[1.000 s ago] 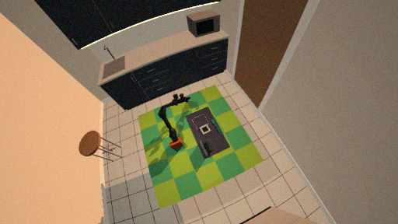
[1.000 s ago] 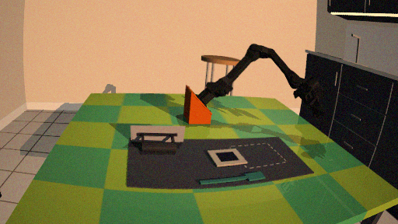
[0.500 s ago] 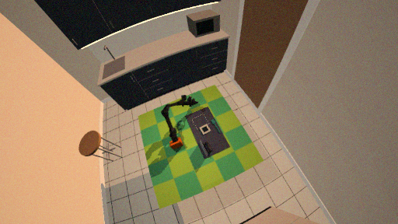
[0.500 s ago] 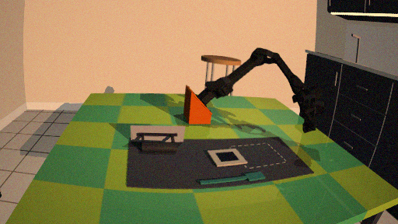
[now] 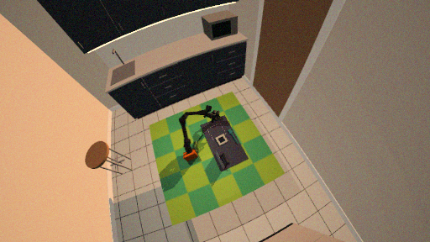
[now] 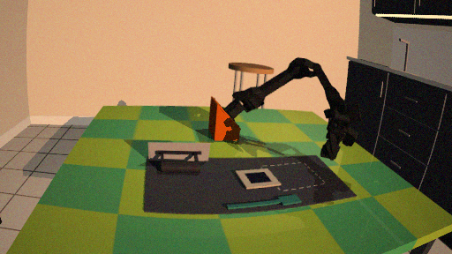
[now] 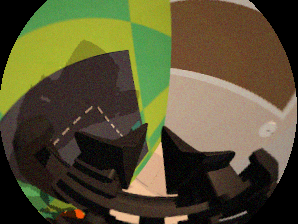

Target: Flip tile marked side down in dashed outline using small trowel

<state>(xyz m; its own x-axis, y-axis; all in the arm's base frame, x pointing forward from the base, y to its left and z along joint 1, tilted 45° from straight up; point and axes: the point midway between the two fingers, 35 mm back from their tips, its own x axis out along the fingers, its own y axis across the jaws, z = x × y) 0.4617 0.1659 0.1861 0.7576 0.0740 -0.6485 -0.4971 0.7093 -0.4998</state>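
The tile lies 100 mm behind my gripper tip, 200 mm to the right of it and 100 mm below it. From my gripper tip the other things lie so: dark mat (90 mm behind, 220 mm to the right, 130 mm below); then teal trowel (50 mm ahead, 200 mm to the right, 110 mm below).
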